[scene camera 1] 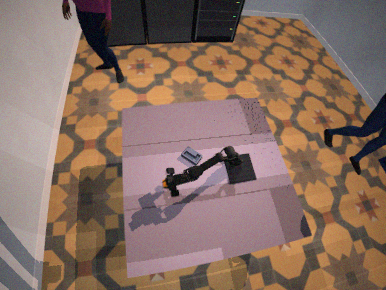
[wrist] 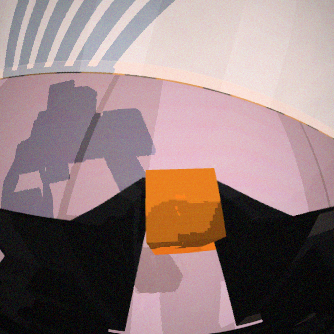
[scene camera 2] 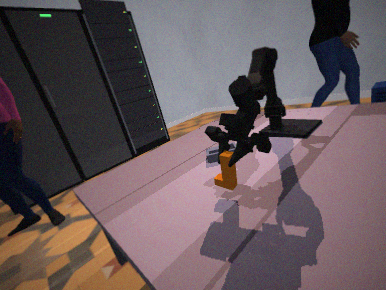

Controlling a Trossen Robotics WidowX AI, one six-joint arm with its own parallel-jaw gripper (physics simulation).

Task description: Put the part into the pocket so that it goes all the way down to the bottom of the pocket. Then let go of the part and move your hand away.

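Frame: origin at the arm's base, x ahead, y left, z up, level; metres.
Seen in the pictures: gripper, fingertip midpoint: (scene camera 1: 162, 185) (wrist: 176, 184) (scene camera 2: 223, 164); arm's base, link origin: (scene camera 1: 233, 162) (scene camera 2: 275, 127).
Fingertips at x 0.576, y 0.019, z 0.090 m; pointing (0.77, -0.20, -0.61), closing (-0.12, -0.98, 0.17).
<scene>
Offsets run from my fingertips to a thing's top centre. Level surfaces: height alone.
The orange L-shaped part {dx -0.022, dy -0.017, dz +0.028 m} (scene camera 1: 164, 184) (scene camera 2: 228, 172) (wrist: 182, 187) is upright, with its short foot at the bottom pointing left in the scene camera 2 view. My gripper (scene camera 1: 166, 183) (scene camera 2: 227, 159) (wrist: 176, 184) is shut on its upper end, a finger on each side. In the scene camera 2 view the part's shadow lies apart from its foot, so it hangs a little above the table. The grey block with the pocket {dx -0.285, dy -0.178, dz -0.078 m} (scene camera 1: 187, 161) (scene camera 2: 212, 157) lies on the table apart from the part. Its L-shaped recess shows in the scene camera 1 view; the gripper partly hides the block in the scene camera 2 view.
The arm's black base plate (scene camera 1: 242, 172) (scene camera 2: 300, 128) stands on the pink table top {dz -0.114 m} (scene camera 1: 160, 122) (scene camera 2: 165, 200), to the right of the block in the scene camera 1 view. Dark cabinets (scene camera 1: 170, 20) (scene camera 2: 50, 90) and two people stand beyond the table.
</scene>
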